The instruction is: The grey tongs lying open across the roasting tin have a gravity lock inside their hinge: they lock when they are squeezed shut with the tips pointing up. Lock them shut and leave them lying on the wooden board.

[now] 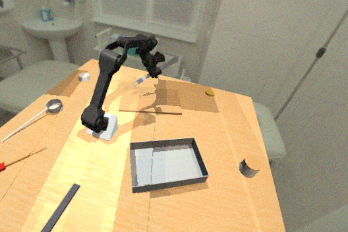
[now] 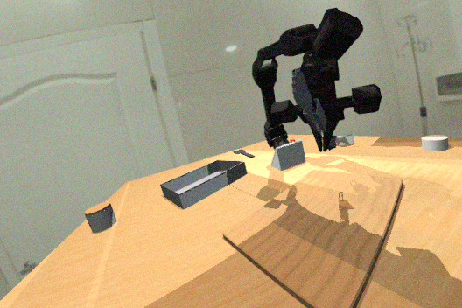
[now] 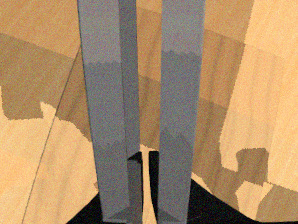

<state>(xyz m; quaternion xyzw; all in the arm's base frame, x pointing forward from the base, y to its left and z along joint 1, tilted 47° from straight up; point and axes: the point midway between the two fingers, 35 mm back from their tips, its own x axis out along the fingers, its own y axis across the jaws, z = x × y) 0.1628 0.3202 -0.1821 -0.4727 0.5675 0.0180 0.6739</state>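
The wooden board lies 140 mm below my gripper tip, 40 mm to the right of it and 10 mm behind it. From my gripper tip the other things lie so: roasting tin 460 mm to the right, 180 mm ahead, 120 mm below; then red-handled tool 630 mm to the right, 420 mm behind, 140 mm below; then white cylinder 500 mm behind, 130 mm below, 10 mm to the left.
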